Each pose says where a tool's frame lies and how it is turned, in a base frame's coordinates. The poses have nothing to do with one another.
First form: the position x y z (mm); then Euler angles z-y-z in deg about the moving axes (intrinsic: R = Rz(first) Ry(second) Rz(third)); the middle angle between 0 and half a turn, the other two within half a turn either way.
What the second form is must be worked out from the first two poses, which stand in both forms.
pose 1, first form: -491.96 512.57 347.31 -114.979 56.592 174.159
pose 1, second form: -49.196 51.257 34.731 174.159 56.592 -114.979
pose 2, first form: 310.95 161.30 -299.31 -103.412 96.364 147.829
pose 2, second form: 31.095 16.130 -29.931 147.829 96.364 -103.412
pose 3, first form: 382.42 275.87 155.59 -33.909 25.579 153.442
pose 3, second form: 38.242 27.587 15.559 153.442 25.579 -33.909
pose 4, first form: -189.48 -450.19 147.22 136.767 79.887 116.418
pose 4, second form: -18.948 -45.019 14.722 116.418 79.887 136.767
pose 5, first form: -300.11 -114.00 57.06 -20.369 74.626 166.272
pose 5, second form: -30.011 -11.400 5.706 166.272 74.626 -20.369
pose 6, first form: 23.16 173.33 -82.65 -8.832 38.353 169.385
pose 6, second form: 2.316 17.333 -8.265 169.385 38.353 -8.832
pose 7, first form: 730.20 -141.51 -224.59 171.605 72.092 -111.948
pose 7, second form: 73.020 -14.151 -22.459 -111.948 72.092 171.605
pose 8, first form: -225.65 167.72 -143.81 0.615 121.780 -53.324
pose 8, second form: -22.565 16.772 -14.381 -53.324 121.780 0.615
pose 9, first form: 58.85 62.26 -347.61 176.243 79.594 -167.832
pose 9, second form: 5.885 6.226 -34.761 -167.832 79.594 176.243
